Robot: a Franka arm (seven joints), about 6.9 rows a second.
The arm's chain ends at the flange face. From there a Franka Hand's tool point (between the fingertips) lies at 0.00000 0.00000 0.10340 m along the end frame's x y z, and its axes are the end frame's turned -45 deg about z.
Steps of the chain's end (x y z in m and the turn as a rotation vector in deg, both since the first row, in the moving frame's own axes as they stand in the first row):
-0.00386, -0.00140, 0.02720, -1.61, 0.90, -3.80
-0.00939, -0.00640, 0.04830, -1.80, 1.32, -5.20
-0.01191, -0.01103, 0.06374, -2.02, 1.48, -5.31
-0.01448, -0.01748, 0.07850, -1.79, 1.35, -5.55
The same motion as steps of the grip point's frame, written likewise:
-0.00254, -0.00049, 0.02715, -1.77, -0.50, -3.80
-0.00255, -0.00716, 0.04822, -2.21, -0.34, -5.20
-0.00110, -0.01173, 0.06364, -2.47, -0.38, -5.31
0.00175, -0.01857, 0.07842, -2.22, -0.31, -5.55

